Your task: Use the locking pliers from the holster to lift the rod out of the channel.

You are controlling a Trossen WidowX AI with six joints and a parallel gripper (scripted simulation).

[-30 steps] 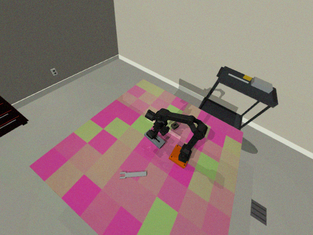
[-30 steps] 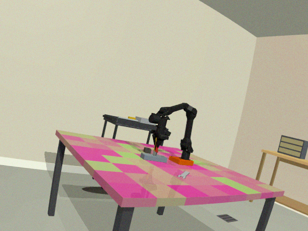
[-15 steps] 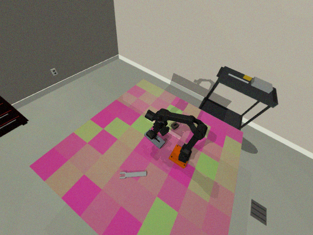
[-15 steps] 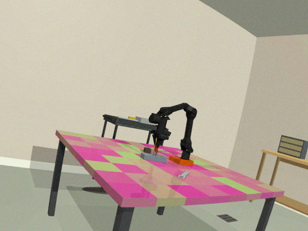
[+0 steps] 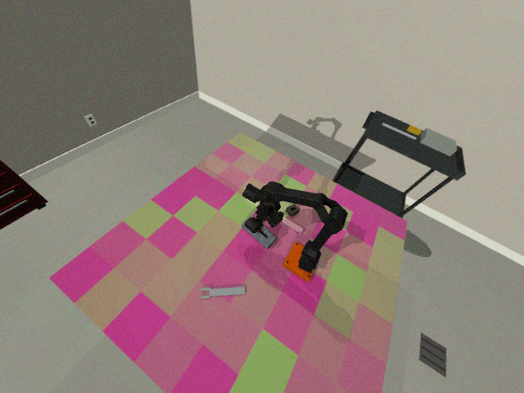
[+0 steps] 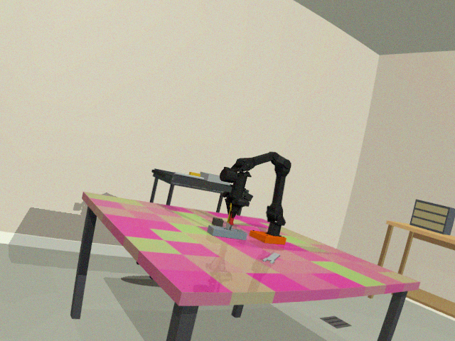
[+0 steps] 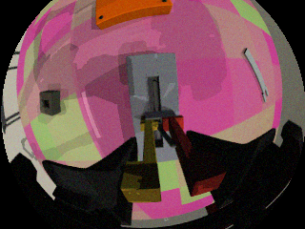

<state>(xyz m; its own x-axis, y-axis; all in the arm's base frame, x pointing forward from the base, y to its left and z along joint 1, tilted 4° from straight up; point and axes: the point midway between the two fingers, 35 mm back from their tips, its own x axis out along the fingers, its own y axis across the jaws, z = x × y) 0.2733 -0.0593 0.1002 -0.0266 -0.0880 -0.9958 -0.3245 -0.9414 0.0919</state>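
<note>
The grey channel block is 80 mm below my gripper tip. Round my gripper tip: grey rod (90 mm below); grey holster (130 mm behind, 210 mm to the right, 90 mm below); yellow handle (10 mm behind, 10 mm to the right).
</note>
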